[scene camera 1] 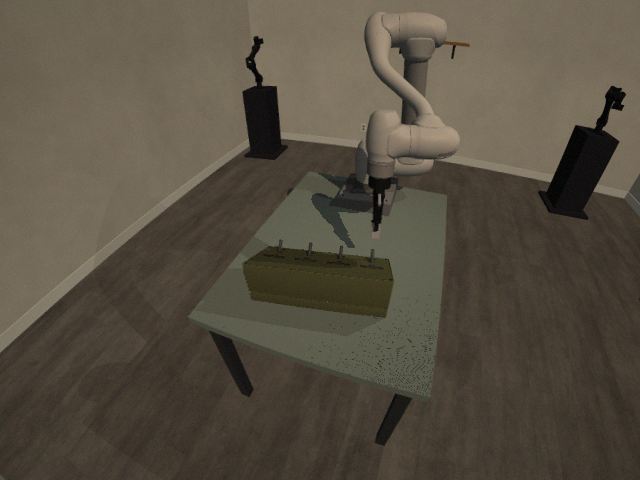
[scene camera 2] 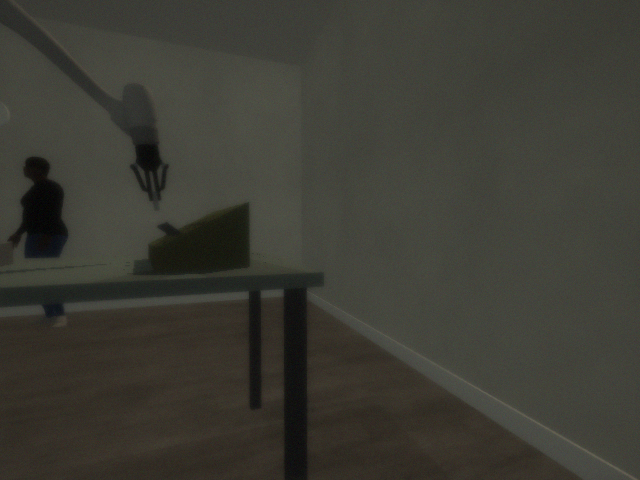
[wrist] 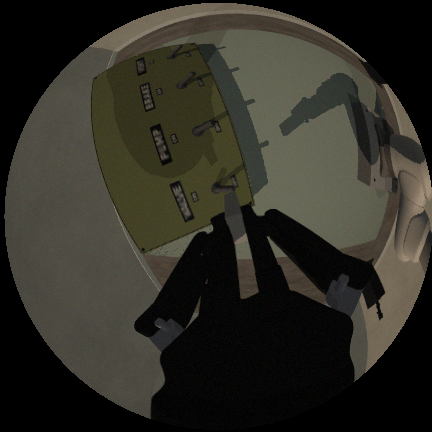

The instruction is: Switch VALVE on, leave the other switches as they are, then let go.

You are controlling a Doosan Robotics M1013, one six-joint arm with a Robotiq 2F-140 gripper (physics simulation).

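Pixels of known places: gripper, fingertip midpoint: (scene camera 1: 375,237) (scene camera 2: 156,210) (wrist: 232,202); arm's base, origin of the base link: (wrist: 387,153).
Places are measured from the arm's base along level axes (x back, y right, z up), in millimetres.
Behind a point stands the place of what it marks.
The olive switch box (scene camera 1: 317,286) {x -817, y 43, z 56 mm} (scene camera 2: 206,245) {x -728, y 312, z -4 mm} (wrist: 130,165) {x -750, y -18, z 90 mm} has a sloped face with several levers. The VALVE lever (scene camera 1: 372,256) {x -607, y -108, z 44 mm} (wrist: 223,188) {x -598, y -104, z 51 mm} is at the box's right end in scene camera 1 and nearest the fingers in the wrist view. It leans toward its OFF label, like the other levers. The VALVE label (wrist: 182,201) {x -678, y -116, z 58 mm} and small ON label (wrist: 195,196) {x -655, y -114, z 46 mm} are readable with difficulty. My gripper (scene camera 1: 375,232) {x -579, y -106, z 115 mm} (scene camera 2: 156,205) {x -579, y -106, z 115 mm} (wrist: 232,202) {x -579, y -106, z 115 mm} is shut and empty. Its tips are above the levers on the box's low side, apart from them. The tips partly overlap the VALVE lever's surroundings in the wrist view.
The PUMP lever (wrist: 205,128) {x -610, y 8, z 48 mm} is beside VALVE, followed by the BRAKE lever (wrist: 186,80) {x -628, y 126, z 43 mm} and one more lever (wrist: 175,51) {x -640, y 245, z 44 mm}. The box stands on a pale green table (scene camera 1: 310,325) {x -890, y 48, z -71 mm} (scene camera 2: 206,281) {x -717, y 477, z -79 mm} (wrist: 310,200) {x -367, y -197, z -71 mm}. A person (scene camera 2: 43,211) is in the background behind the table.
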